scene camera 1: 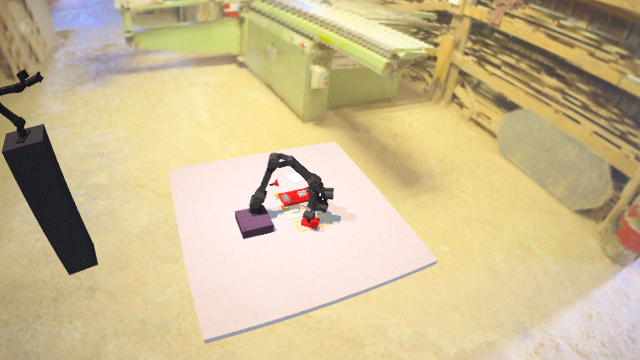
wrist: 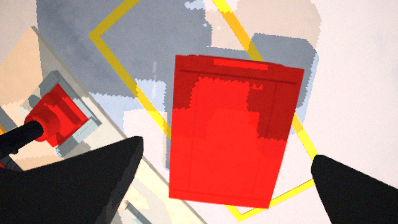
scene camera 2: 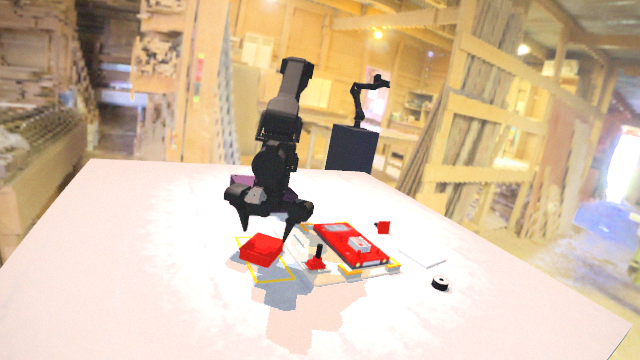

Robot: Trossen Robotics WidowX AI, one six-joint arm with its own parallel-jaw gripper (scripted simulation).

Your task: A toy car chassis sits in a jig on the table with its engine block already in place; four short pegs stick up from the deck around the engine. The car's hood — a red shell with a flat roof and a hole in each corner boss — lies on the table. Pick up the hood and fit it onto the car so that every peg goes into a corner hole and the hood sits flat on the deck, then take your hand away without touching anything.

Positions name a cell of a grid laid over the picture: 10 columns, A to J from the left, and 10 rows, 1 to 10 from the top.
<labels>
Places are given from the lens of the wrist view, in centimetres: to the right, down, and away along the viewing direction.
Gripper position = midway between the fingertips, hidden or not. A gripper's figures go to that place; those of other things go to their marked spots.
my gripper (wrist: F7): 2, 2, 10
red hood (wrist: F6): 2, 0, 12
</labels>
